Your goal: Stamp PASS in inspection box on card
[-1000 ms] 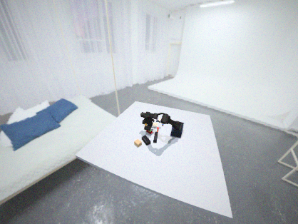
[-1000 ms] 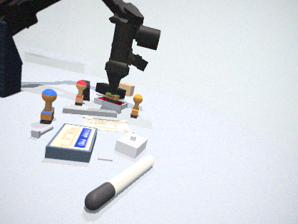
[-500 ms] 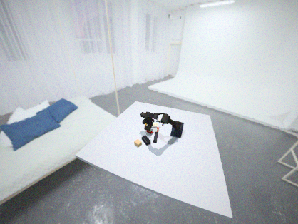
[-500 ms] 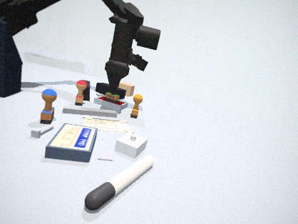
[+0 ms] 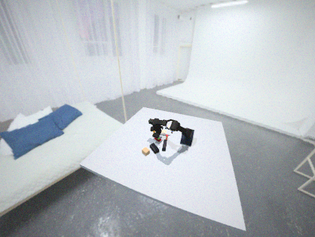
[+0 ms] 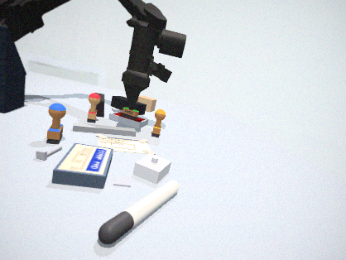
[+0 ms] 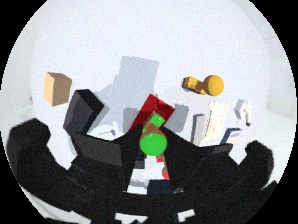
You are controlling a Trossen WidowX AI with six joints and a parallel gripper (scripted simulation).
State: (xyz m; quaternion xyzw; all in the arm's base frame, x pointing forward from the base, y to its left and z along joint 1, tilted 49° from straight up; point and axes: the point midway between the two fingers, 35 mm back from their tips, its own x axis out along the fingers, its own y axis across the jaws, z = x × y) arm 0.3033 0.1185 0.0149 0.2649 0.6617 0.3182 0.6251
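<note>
My gripper tip is right at the green-topped stamp. Round my gripper tip: red-topped stamp: 90 mm behind, 50 mm to the right, 20 mm below; then orange-topped stamp: 70 mm to the right, 70 mm ahead, 20 mm below; then red ink pad: 30 mm below.
</note>
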